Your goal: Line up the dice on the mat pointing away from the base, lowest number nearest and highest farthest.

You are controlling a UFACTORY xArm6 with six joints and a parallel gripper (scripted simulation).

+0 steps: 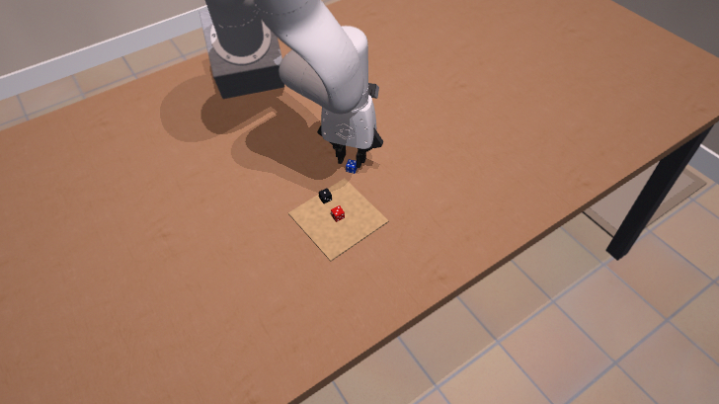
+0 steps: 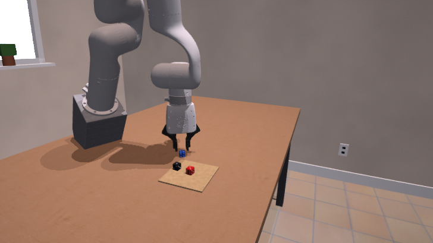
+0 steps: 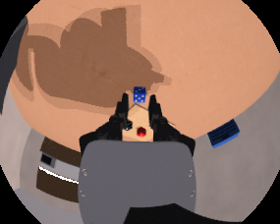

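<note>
The blue die is 40 mm below my hand. The rest, counted from my hand: red die (80 mm ahead, 100 mm to the right, 30 mm below); then black die (30 mm ahead, 90 mm to the right, 30 mm below); then tan mat (80 mm ahead, 100 mm to the right, 40 mm below).
</note>
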